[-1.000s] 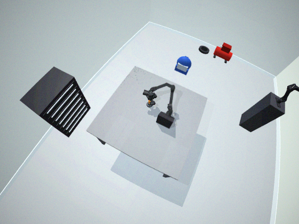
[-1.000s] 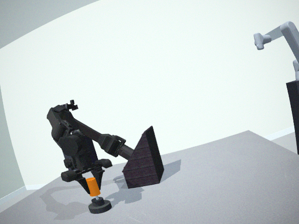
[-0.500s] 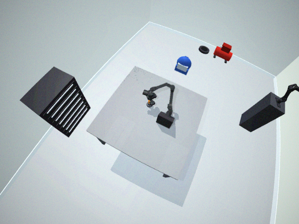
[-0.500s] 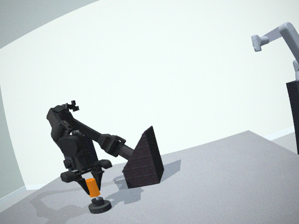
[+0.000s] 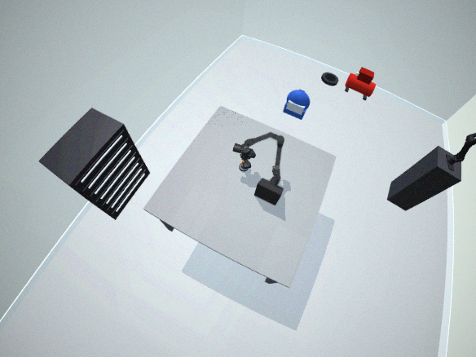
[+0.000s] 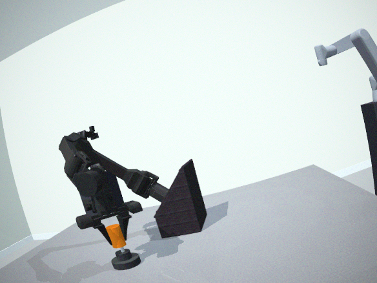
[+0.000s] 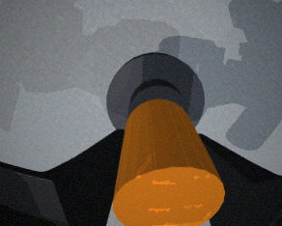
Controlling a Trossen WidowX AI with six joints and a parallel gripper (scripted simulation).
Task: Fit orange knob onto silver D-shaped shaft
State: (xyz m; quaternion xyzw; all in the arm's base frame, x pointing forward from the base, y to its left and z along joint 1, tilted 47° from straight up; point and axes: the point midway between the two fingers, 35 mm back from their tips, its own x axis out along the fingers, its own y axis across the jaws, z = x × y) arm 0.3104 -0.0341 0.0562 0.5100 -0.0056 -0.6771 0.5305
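My gripper tip is now 3 cm below the orange knob. The rest, counted from my gripper tip: dark round pedestal (4 cm below).
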